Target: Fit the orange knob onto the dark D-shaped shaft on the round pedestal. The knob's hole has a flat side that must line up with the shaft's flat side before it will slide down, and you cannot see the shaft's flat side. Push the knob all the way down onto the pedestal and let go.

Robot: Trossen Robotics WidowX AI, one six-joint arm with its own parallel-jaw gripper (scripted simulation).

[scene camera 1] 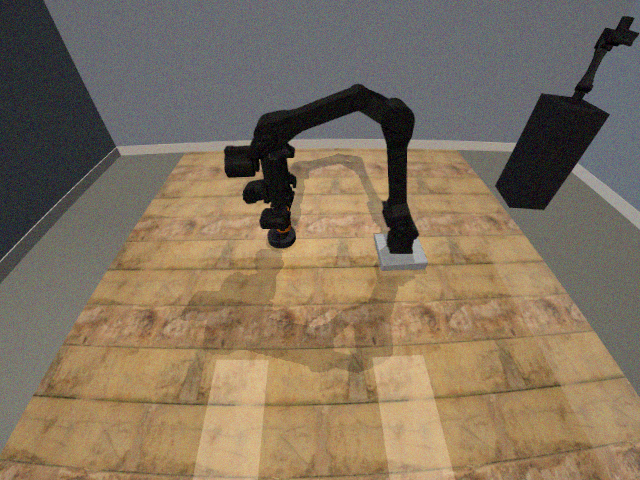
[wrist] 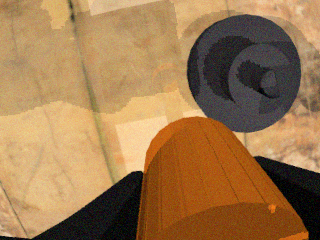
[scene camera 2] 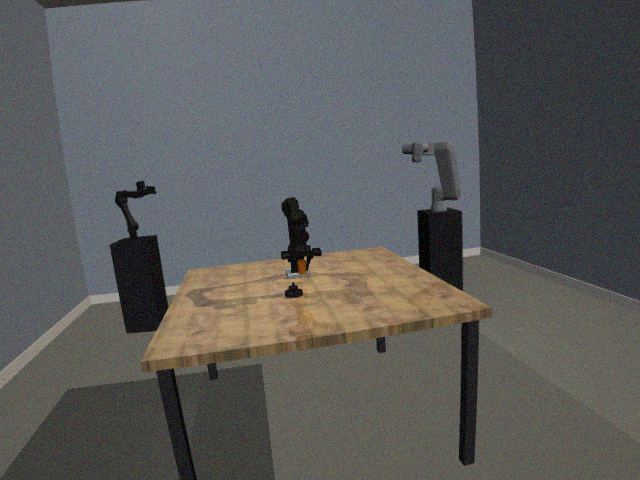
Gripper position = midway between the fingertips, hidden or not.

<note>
My gripper (scene camera 1: 283, 224) holds an orange knob (wrist: 196, 172). Also in view: a pedestal (wrist: 244, 71).
My gripper shows as well in the wrist view (wrist: 197, 175).
</note>
